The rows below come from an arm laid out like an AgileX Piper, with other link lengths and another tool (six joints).
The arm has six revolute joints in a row. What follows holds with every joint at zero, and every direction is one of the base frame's. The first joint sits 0.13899 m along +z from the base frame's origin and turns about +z. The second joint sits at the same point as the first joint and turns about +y. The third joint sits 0.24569 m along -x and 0.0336 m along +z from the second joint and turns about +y. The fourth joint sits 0.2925 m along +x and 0.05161 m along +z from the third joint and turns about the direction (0.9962, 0, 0.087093). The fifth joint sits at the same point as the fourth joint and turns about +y. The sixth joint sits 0.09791 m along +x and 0.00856 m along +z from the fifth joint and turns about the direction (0.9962, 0, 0.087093). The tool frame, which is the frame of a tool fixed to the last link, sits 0.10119 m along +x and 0.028 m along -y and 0.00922 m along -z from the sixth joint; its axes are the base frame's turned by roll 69.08, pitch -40.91 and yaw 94.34 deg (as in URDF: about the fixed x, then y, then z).
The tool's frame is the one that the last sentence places.
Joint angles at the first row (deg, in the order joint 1, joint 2, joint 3, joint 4, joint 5, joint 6):
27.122, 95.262, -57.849, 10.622, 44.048, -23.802
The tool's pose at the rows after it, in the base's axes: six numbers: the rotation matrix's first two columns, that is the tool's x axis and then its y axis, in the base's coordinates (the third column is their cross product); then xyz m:
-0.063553, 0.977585, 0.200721, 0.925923, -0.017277, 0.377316, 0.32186, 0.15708, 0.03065
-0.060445, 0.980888, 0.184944, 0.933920, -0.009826, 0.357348, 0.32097, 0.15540, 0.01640
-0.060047, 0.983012, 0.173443, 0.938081, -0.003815, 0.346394, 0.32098, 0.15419, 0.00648
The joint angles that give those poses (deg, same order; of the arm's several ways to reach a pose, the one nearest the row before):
27.122, 97.998, -57.915, 10.521, 43.052, -23.802
27.122, 100.447, -58.028, 10.222, 42.269, -23.803
27.123, 102.222, -58.185, 9.904, 41.565, -23.801

